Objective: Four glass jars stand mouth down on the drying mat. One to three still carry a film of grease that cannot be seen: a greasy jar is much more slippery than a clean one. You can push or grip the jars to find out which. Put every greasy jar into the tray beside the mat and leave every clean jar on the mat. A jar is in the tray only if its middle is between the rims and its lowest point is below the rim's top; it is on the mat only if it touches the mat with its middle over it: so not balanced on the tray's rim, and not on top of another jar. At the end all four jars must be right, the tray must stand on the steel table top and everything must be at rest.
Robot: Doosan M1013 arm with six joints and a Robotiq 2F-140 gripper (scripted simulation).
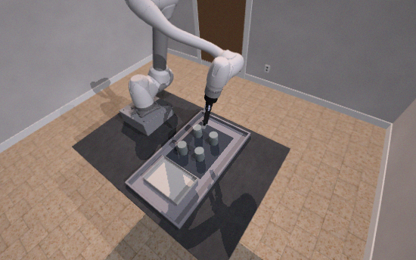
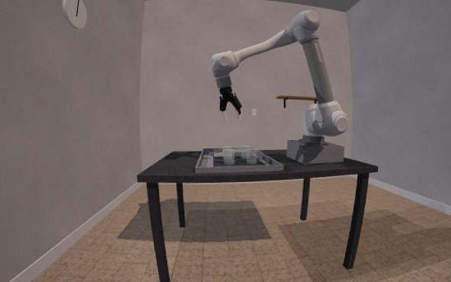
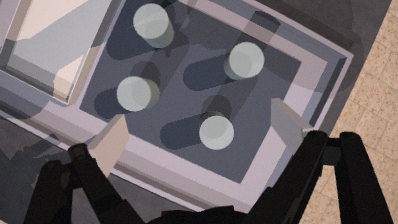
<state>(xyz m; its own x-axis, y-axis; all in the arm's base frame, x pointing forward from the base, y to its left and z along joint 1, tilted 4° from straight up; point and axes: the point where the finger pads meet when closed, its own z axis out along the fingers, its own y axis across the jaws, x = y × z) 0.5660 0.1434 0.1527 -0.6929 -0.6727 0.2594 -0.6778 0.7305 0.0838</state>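
My gripper is now 280 mm above the dark drying mat, 40 mm to the left of it and 20 mm past it. The rest, counted from my hand: tray 360 mm to the right, 270 mm below, 40 mm ahead.
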